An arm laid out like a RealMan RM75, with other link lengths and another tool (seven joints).
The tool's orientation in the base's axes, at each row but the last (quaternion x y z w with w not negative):
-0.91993 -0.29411 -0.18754 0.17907
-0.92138 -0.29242 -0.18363 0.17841
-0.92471 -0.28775 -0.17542 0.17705
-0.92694 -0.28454 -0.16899 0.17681
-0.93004 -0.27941 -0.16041 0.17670
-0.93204 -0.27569 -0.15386 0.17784
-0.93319 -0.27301 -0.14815 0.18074
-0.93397 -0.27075 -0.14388 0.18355
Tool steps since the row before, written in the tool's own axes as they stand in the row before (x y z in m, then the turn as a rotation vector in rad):
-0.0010 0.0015 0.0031 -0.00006 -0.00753 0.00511
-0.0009 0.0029 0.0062 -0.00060 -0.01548 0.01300
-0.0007 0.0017 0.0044 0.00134 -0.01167 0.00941
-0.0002 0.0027 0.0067 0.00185 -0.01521 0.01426
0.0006 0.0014 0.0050 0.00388 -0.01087 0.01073
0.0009 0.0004 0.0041 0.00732 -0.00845 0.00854
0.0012 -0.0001 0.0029 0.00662 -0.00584 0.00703
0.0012 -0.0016 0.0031 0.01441 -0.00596 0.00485
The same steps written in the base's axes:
0.0009 -0.0003 -0.0035 -0.00340 0.00796 -0.00280
0.0025 0.0001 -0.0064 -0.00677 0.01723 -0.00813
0.0014 0.0002 -0.0045 -0.00381 0.01367 -0.00503
0.0029 0.0007 -0.0066 -0.00445 0.01871 -0.00827
0.0023 0.0013 -0.0045 -0.00105 0.01478 -0.00537
0.0017 0.0018 -0.0034 0.00267 0.01355 -0.00269
0.0014 0.0018 -0.0021 0.00330 0.01055 -0.00228
0.0006 0.0031 -0.0019 0.00919 0.01325 0.00256

